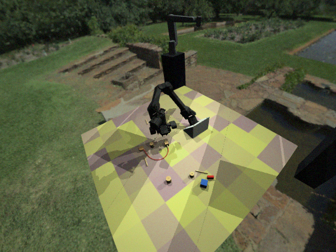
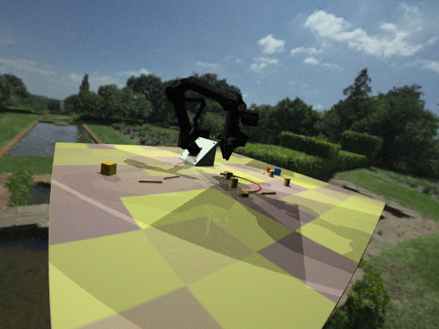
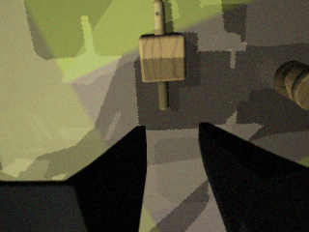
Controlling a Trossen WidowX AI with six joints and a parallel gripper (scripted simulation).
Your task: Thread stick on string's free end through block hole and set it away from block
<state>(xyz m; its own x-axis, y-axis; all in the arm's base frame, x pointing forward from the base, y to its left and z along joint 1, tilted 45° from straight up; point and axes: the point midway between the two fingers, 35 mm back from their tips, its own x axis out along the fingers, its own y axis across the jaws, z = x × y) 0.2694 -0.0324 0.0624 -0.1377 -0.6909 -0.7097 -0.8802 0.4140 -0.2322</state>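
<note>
Right now my gripper tip is 7 cm above the wooden block, 2 cm to the right of it and 1 cm short of it. The rest, counted from my gripper tip: round wooden button (17 cm ahead, 9 cm to the right, 8 cm below); then red piece (42 cm to the left, 7 cm below); then wooden cylinder (10 cm ahead, 6 cm below, 5 cm to the right).
</note>
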